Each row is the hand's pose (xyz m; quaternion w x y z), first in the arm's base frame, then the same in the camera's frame.
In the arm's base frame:
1: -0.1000 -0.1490 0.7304 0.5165 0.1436 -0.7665 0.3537
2: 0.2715 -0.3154 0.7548 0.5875 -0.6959 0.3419 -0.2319
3: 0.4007 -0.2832 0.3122 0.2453 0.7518 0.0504 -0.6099
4: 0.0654 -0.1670 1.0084 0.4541 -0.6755 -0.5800 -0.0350
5: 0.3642 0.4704 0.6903 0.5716 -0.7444 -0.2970 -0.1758
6: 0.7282 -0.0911 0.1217 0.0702 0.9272 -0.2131 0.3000
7: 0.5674 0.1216 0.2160 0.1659 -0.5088 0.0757 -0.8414
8: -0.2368 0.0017 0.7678 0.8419 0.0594 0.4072 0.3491
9: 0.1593 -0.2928 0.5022 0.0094 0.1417 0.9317 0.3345
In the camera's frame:
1: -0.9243 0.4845 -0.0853 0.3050 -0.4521 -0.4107 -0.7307
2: -1.2014 0.5323 -0.3806 0.1902 0.4600 0.7505 -0.4347
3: -0.9281 0.4938 -0.7513 0.8269 -0.2822 0.4093 0.2628
4: -1.2407 0.4341 -0.0376 0.3063 -0.4218 0.5151 -0.6804
5: -1.0200 -0.2397 -0.3443 0.2373 -0.1250 0.6751 -0.6873
6: -0.9284 0.2274 -1.0822 0.1262 0.0316 0.9884 0.0782
7: -0.8561 0.0655 -0.8618 0.5045 -0.0906 -0.8191 0.2577
8: -0.8368 0.3785 0.0694 0.4246 0.7203 -0.1697 -0.5217
9: -0.9349 0.5610 -0.4514 0.2697 0.8439 -0.1309 0.4449

